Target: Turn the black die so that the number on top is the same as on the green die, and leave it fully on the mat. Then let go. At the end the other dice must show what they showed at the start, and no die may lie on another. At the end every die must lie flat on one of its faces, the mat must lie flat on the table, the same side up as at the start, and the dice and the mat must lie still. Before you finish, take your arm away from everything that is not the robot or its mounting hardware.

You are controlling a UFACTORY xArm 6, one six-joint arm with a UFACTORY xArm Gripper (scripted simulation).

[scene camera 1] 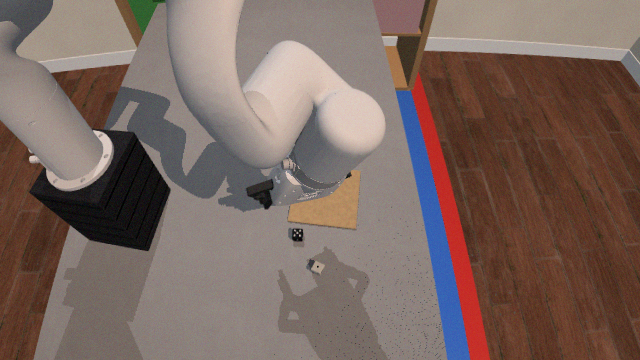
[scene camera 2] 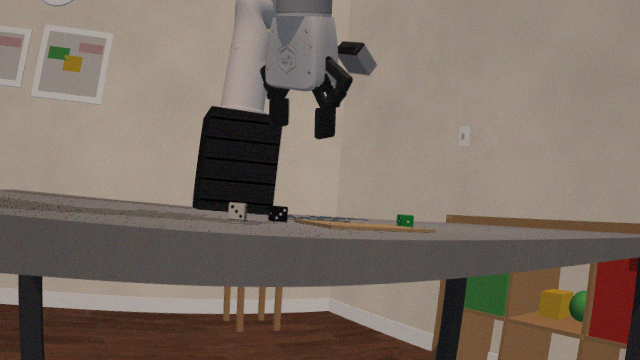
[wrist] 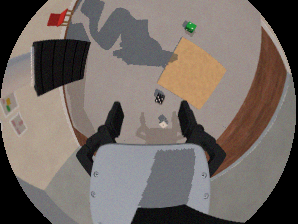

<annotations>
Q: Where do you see a mat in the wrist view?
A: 191,73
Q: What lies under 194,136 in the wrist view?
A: My gripper.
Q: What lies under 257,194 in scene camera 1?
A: My gripper.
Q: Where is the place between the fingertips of my gripper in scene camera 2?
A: At 300,131
</annotations>
